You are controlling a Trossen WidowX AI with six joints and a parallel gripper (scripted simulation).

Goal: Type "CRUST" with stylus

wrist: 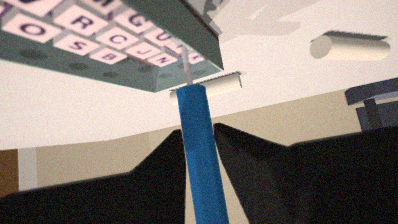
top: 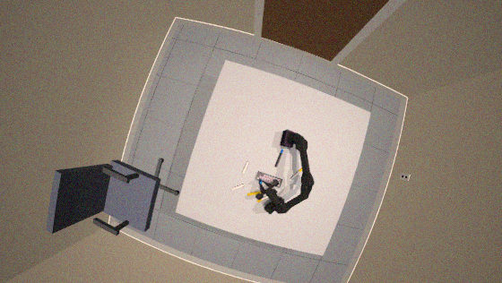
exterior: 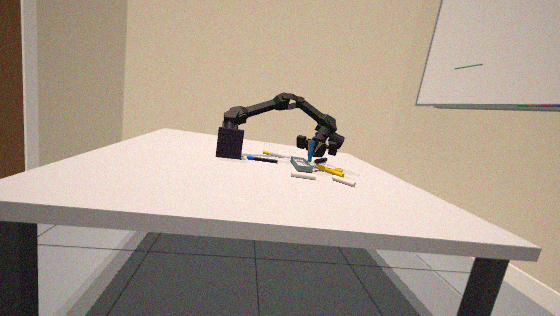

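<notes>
Now: gripper tip 110 mm short of the yellow pen, 20 mm to the right of it and 60 mm above it. Also, from my gripper tip: stylus tip (50 mm below); blue-and-black pen (220 mm behind, 80 mm to the left, 60 mm below); blue stylus (10 mm below).
</notes>
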